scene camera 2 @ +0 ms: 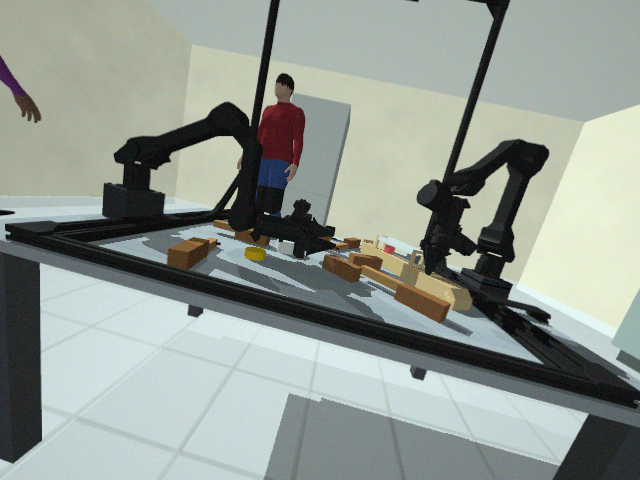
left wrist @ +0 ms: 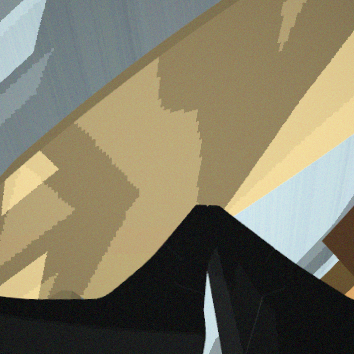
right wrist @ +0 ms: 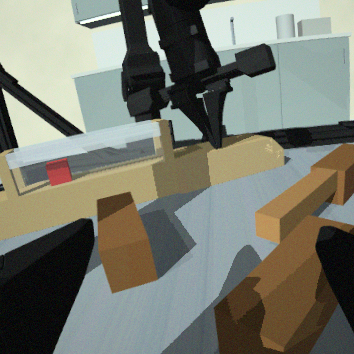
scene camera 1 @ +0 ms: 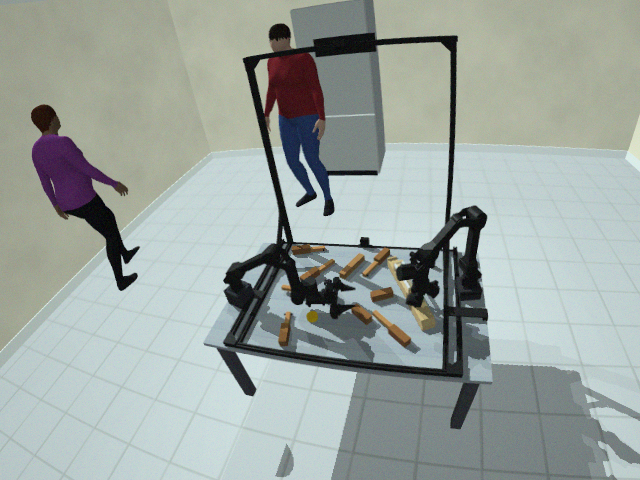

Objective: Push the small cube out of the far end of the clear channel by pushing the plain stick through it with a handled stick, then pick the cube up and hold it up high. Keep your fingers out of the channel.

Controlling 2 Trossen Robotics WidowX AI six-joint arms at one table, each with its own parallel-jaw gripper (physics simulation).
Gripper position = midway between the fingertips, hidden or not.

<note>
My left gripper (scene camera 2: 427, 274) is shut and touches a tan wooden base (scene camera 2: 459, 297). My right gripper (scene camera 2: 335, 239) is open, with nothing in its grasp. Also in view: a clear channel (right wrist: 52, 163).
My left gripper shows as well in the left wrist view (left wrist: 205, 216) and in the right wrist view (right wrist: 217, 147). My right gripper shows as well in the right wrist view (right wrist: 207, 234) and in scene camera 1 (scene camera 1: 355, 297). The tan wooden base is seen too in the left wrist view (left wrist: 228, 107) and in the right wrist view (right wrist: 187, 168).
</note>
